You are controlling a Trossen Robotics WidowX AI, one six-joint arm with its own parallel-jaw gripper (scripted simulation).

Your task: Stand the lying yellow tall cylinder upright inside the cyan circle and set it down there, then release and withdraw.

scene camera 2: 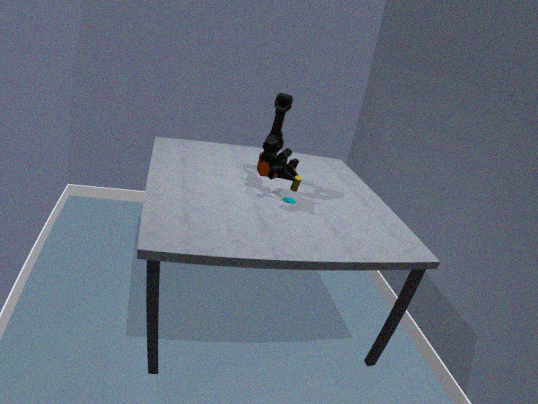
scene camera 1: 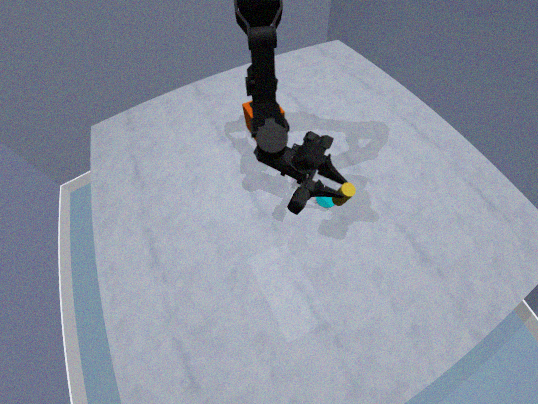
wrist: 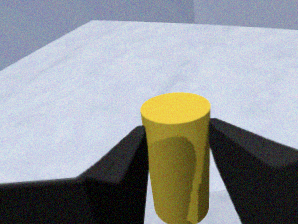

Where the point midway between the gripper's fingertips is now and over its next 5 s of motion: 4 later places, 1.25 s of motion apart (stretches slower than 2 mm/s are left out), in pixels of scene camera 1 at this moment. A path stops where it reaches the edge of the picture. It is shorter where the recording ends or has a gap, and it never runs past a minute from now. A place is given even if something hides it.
My gripper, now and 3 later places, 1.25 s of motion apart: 345, 190; 338, 168; 334, 170; 330, 185
